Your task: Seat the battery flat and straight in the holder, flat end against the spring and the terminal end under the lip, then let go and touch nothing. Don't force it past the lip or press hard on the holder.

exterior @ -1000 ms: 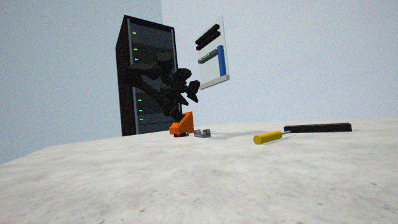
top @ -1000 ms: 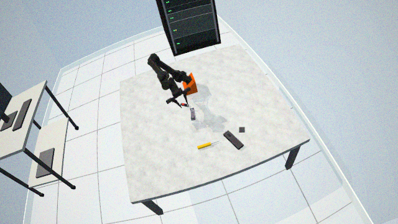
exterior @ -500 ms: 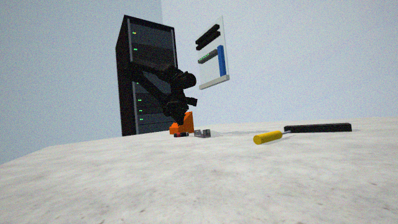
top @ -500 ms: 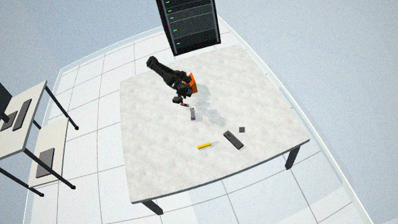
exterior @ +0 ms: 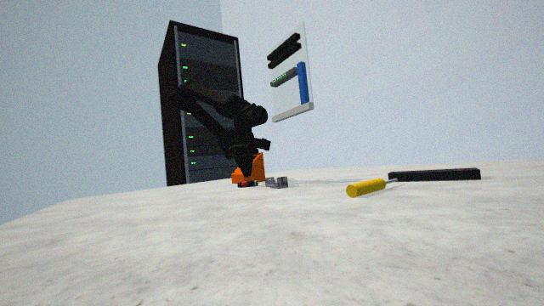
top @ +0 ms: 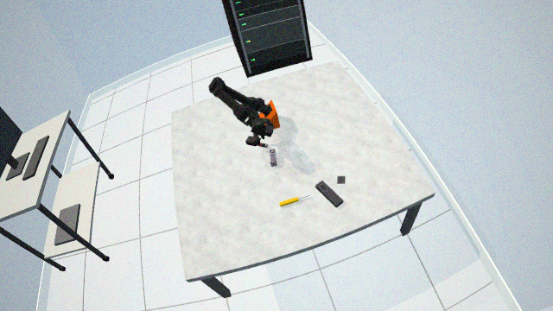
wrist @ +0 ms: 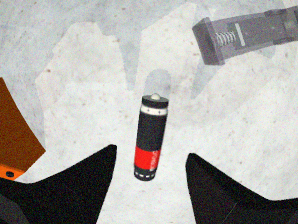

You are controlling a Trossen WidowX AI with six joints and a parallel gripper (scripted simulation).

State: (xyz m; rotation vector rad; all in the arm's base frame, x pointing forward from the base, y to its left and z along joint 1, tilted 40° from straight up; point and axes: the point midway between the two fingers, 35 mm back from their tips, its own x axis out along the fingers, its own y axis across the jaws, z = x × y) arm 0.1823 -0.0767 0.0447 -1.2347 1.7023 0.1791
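My gripper tip is 20 mm above the battery. Round my gripper tip: black bar 440 mm ahead, 230 mm to the left, 20 mm below; yellow-handled screwdriver 410 mm ahead, 80 mm to the left, 20 mm below; dark square 370 mm ahead, 320 mm to the left, 30 mm below.
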